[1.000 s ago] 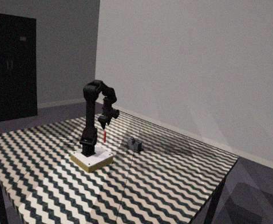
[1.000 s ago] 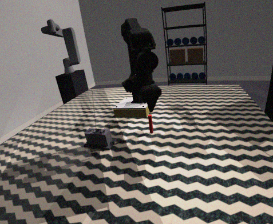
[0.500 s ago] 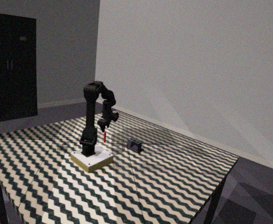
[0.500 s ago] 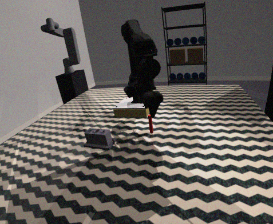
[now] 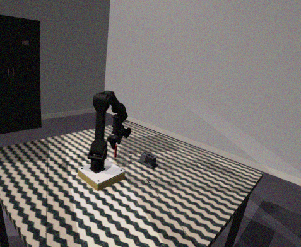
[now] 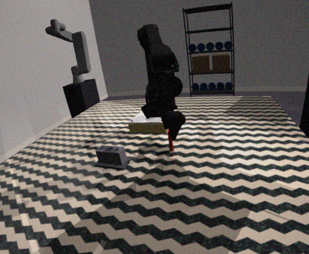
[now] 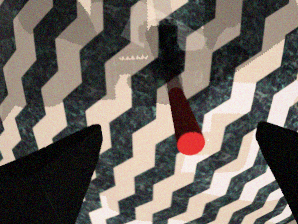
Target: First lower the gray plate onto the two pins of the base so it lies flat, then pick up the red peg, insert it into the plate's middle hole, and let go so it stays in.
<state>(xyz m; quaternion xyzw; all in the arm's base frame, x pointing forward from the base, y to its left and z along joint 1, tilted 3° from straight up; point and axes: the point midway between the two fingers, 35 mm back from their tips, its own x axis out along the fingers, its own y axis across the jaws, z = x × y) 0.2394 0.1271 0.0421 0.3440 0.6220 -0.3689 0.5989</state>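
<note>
Now: gripper tip 30 mm above the red peg. From my gripper tip the other things lie so: base (190 mm to the right, 100 mm ahead, 60 mm below); then gray plate (190 mm to the right, 100 mm ahead, 20 mm below).
</note>
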